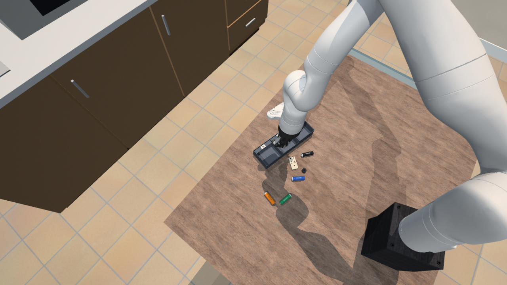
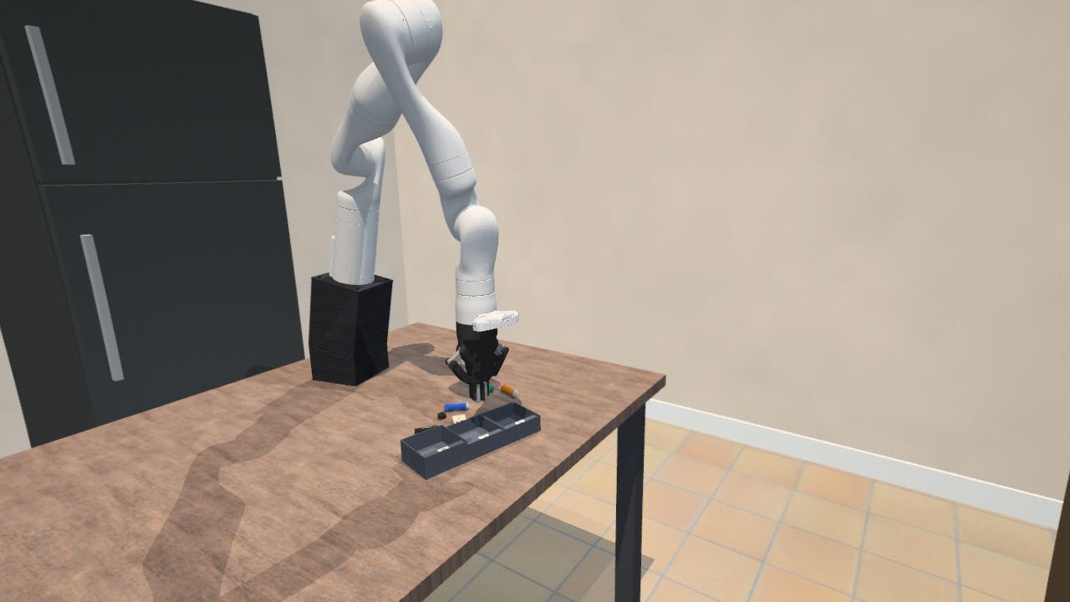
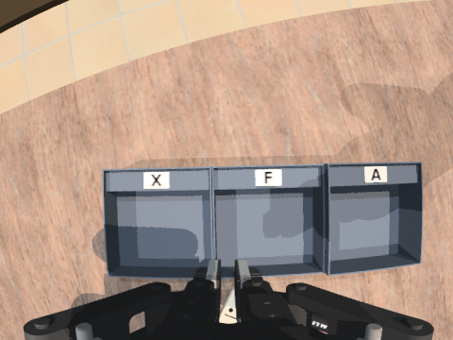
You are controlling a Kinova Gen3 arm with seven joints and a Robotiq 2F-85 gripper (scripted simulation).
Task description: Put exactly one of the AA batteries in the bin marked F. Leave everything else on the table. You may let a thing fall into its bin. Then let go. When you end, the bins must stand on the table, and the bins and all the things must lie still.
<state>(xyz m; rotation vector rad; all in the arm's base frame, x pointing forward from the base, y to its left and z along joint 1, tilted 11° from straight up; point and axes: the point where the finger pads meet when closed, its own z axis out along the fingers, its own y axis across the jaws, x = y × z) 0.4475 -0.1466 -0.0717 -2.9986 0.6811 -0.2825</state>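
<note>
The orange AA battery lies 190 mm to the left of my hand, 80 mm below it and 40 mm behind it. Round my hand: white domino: 80 mm below, 60 mm behind, 20 mm to the left; dark bin row: 70 mm below, 40 mm to the right, 10 mm ahead; black battery: 90 mm behind, 80 mm below, 40 mm to the right.
</note>
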